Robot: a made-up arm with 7 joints. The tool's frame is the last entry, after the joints.
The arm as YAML. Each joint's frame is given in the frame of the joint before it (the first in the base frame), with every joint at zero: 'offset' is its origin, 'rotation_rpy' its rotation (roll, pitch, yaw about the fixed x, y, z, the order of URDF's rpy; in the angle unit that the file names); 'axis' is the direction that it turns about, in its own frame. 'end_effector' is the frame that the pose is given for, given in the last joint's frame.
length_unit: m
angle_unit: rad
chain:
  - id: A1
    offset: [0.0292, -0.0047, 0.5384]
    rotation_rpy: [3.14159, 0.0, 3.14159]
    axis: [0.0, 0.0, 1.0]
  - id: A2
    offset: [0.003, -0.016, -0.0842]
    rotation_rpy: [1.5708, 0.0, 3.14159]
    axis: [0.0, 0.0, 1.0]
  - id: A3
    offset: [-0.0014, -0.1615, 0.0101]
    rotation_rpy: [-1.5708, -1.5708, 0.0]
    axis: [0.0, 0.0, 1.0]
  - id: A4
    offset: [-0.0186, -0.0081, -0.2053]
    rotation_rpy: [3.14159, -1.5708, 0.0]
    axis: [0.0, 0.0, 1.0]
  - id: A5
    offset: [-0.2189, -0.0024, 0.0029]
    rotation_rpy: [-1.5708, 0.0, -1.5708]
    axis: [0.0, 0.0, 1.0]
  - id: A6
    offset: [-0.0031, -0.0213, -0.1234]
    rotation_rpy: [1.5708, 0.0, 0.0]
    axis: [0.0, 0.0, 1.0]
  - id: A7
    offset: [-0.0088, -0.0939, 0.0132]
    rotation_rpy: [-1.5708, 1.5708, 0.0]
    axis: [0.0, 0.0, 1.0]
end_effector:
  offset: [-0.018, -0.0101, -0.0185]
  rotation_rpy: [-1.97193, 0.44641, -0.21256]
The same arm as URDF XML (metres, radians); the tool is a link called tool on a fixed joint. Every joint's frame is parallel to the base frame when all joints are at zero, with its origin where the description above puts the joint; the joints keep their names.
<robot name="arm">
<joint name="A1" type="continuous"><parent link="base"/><child link="link1"/><origin xyz="0.0292 -0.0047 0.5384"/><axis xyz="0 0 -1"/></joint>
<joint name="A2" type="continuous"><parent link="link1"/><child link="link2"/><origin xyz="-0.003 -0.016 0.0842"/><axis xyz="0 1 0"/></joint>
<joint name="A3" type="continuous"><parent link="link2"/><child link="link3"/><origin xyz="-0.0014 0.0101 0.1615"/><axis xyz="0 0 -1"/></joint>
<joint name="A4" type="continuous"><parent link="link3"/><child link="link4"/><origin xyz="-0.0081 -0.0186 0.2053"/><axis xyz="0 1 0"/></joint>
<joint name="A5" type="continuous"><parent link="link4"/><child link="link5"/><origin xyz="0.0024 0.0029 0.2189"/><axis xyz="0 0 -1"/></joint>
<joint name="A6" type="continuous"><parent link="link5"/><child link="link6"/><origin xyz="-0.0031 0.0213 0.1234"/><axis xyz="0 1 0"/></joint>
<joint name="A7" type="continuous"><parent link="link6"/><child link="link7"/><origin xyz="-0.0088 0.0132 0.0939"/><axis xyz="0 0 -1"/></joint>
<joint name="tool_joint" type="fixed"><parent link="link7"/><child link="tool"/><origin xyz="0.0101 0.018 0.0185" rpy="1.1697 -0.4464 -1.3582"/></joint>
<link name="base"/>
<link name="link1"/>
<link name="link2"/>
<link name="link3"/>
<link name="link4"/>
<link name="link5"/>
<link name="link6"/>
<link name="link7"/>
<link name="tool"/>
</robot>

